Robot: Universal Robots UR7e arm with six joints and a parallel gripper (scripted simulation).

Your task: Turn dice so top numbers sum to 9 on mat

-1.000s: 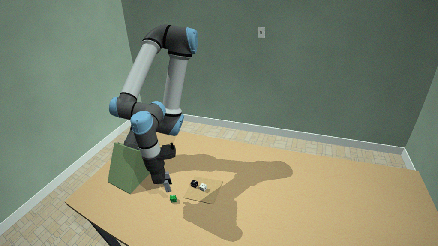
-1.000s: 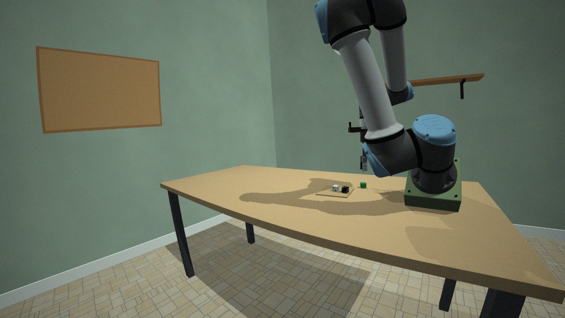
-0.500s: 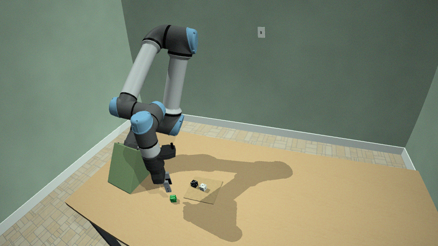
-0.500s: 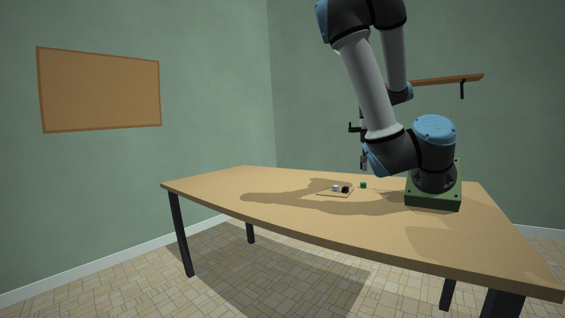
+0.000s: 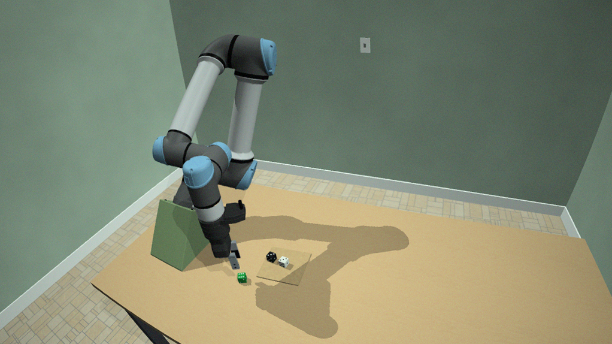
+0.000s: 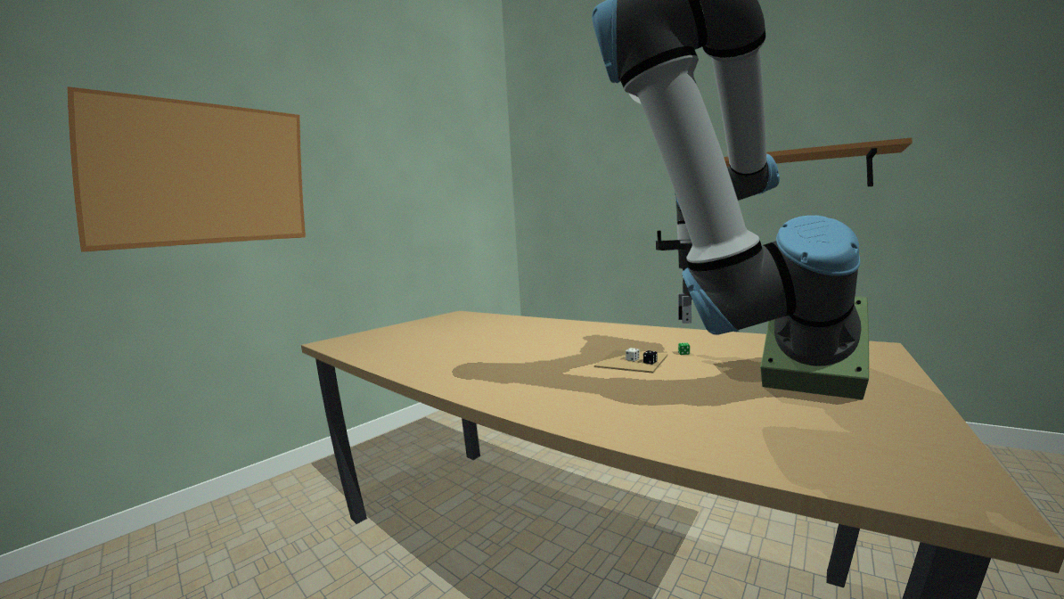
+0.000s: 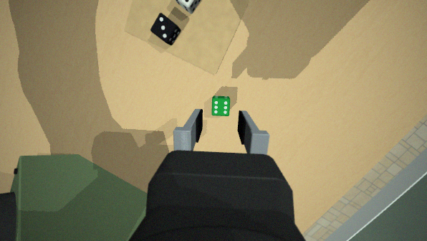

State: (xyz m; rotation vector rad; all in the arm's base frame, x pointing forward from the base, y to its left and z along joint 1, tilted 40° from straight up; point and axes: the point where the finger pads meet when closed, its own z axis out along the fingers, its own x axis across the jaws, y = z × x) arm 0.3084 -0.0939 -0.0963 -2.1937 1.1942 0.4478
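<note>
The green die lies 9 cm below my hand. From my hand the other things lie so: white die 9 cm ahead, 11 cm to the left, 8 cm below; black die 4 cm ahead, 11 cm to the left, 8 cm below; tan mat 9 cm ahead, 11 cm to the left, 10 cm below.
</note>
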